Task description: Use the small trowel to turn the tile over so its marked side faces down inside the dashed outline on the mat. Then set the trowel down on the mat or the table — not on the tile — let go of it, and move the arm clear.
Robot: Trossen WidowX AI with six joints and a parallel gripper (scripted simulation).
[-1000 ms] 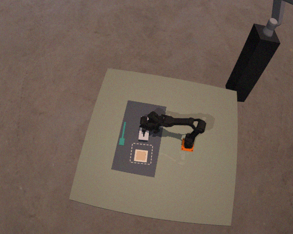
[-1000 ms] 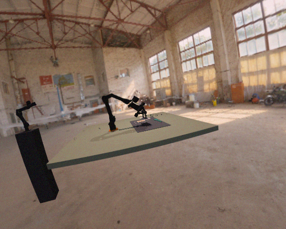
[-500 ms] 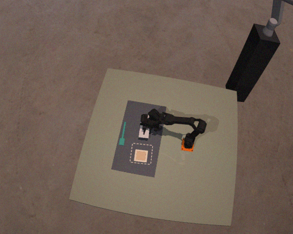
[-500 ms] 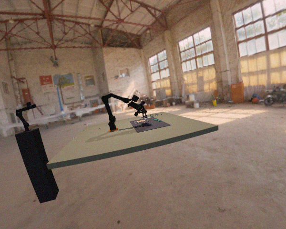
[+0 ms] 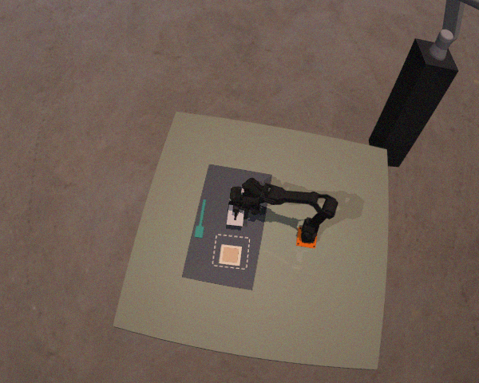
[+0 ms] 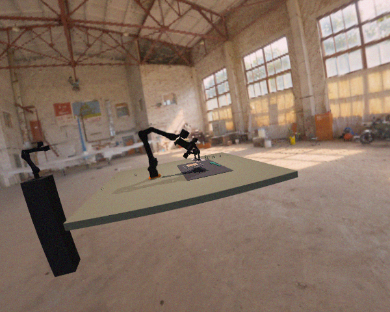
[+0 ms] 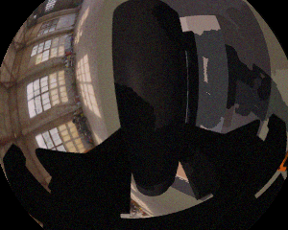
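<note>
Right now the dark grey mat is 15 cm below my gripper tip, 4 cm to the left of it and 1 cm ahead of it. Also, from my gripper tip: tile: 21 cm to the left, 13 cm below, 1 cm behind; teal trowel: 15 cm ahead, 13 cm below, 4 cm to the left.
</note>
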